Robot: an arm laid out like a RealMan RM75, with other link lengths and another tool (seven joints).
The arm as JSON. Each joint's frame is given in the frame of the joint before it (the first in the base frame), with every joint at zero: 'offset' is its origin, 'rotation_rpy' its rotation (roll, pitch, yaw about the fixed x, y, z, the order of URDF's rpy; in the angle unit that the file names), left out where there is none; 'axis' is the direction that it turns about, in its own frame. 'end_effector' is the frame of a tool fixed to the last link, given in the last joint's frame.
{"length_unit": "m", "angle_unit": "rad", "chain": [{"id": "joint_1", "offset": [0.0, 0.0, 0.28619], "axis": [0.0, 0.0, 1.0]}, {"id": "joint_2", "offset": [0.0, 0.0, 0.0], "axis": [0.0, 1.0, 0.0]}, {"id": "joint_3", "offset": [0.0, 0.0, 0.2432], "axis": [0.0, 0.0, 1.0]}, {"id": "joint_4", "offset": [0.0, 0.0, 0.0], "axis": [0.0, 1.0, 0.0]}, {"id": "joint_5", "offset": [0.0, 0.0, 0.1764], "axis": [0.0, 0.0, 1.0]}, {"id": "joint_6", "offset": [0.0, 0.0, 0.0], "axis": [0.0, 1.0, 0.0]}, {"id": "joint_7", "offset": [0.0, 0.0, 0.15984], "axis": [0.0, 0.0, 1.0]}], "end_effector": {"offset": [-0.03, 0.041, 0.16], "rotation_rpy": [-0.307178, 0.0, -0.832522]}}
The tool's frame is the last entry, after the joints.
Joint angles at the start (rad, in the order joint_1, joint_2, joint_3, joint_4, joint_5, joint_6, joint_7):
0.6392 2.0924 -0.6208 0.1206 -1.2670 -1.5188 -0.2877
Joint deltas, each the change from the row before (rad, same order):
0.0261 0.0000 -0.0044 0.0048 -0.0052 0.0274 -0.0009
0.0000 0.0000 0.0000 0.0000 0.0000 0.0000 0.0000
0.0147 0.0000 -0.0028 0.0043 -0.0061 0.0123 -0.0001
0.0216 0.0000 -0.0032 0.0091 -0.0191 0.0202 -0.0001
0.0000 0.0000 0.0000 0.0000 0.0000 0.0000 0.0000
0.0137 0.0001 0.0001 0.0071 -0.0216 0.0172 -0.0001
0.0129 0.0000 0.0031 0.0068 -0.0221 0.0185 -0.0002
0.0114 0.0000 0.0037 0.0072 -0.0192 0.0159 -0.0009
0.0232 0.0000 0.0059 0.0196 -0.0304 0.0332 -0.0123
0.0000 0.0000 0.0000 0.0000 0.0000 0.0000 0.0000
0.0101 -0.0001 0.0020 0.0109 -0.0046 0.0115 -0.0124
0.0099 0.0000 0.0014 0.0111 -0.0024 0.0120 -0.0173
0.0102 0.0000 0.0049 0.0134 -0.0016 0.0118 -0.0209
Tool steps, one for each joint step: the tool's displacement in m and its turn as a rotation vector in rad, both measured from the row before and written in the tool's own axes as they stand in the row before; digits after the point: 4 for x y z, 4 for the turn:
-0.0041 0.0023 0.0083 -0.0192 -0.0153 -0.0109
0.0000 0.0000 0.0000 0.0000 0.0000 0.0000
-0.0039 0.0011 0.0043 -0.0101 -0.0131 -0.0063
-0.0085 0.0039 0.0063 -0.0215 -0.0265 -0.0104
0.0000 0.0000 0.0000 0.0000 0.0000 0.0000
-0.0071 0.0048 0.0043 -0.0210 -0.0214 -0.0081
-0.0061 0.0048 0.0043 -0.0210 -0.0182 -0.0075
-0.0053 0.0040 0.0037 -0.0177 -0.0154 -0.0063
-0.0095 0.0083 0.0076 -0.0351 -0.0238 -0.0167
0.0000 0.0000 0.0000 0.0000 0.0000 0.0000
-0.0027 0.0021 0.0031 -0.0098 -0.0040 -0.0092
-0.0022 0.0023 0.0032 -0.0098 -0.0012 -0.0128
-0.0018 0.0017 0.0033 -0.0078 0.0014 -0.0126

